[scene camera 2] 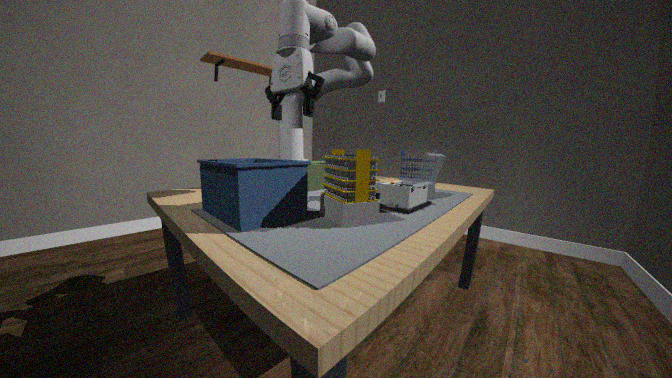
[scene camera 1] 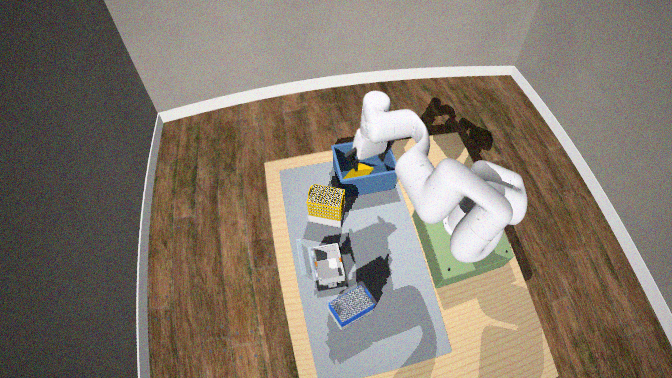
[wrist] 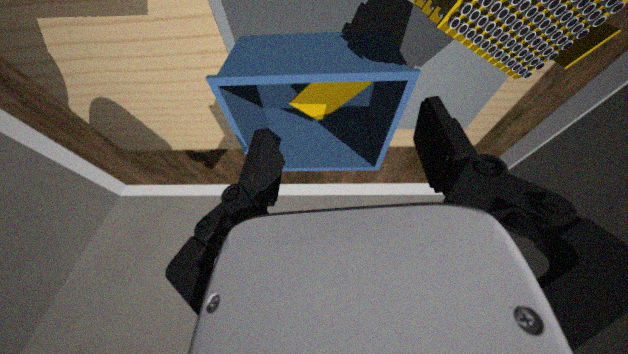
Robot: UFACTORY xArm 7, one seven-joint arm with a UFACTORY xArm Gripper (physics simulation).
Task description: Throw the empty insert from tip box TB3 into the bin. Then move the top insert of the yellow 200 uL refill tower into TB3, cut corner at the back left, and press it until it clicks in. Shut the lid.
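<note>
The yellow insert (scene camera 1: 361, 171) (wrist: 332, 95) lies tilted inside the blue bin (scene camera 1: 370, 187) (scene camera 2: 270, 195) (wrist: 280, 55). My gripper (scene camera 1: 370, 159) (scene camera 2: 292, 114) (wrist: 340, 132) is open with nothing between its fingers, above the bin. The yellow refill tower (scene camera 1: 326, 205) (scene camera 2: 364, 176) (wrist: 520, 30) stands beside the bin on a pale base, with several layers of tips. Tip box TB3 (scene camera 1: 329, 267) (scene camera 2: 402, 195) is a white box with no insert visible inside. Its clear lid (scene camera 1: 304, 257) (scene camera 2: 434, 167) stands open. TB3 does not show in the wrist view.
A blue tip rack (scene camera 1: 352, 304) (scene camera 2: 417, 166) stands on the far side of TB3 from the yellow tower. The grey mat (scene camera 1: 420, 330) (scene camera 2: 320, 270) lies under these things. The arm stands on a green block (scene camera 1: 480, 270) (scene camera 2: 316, 175). An orange shelf (scene camera 2: 240, 64) hangs on the wall.
</note>
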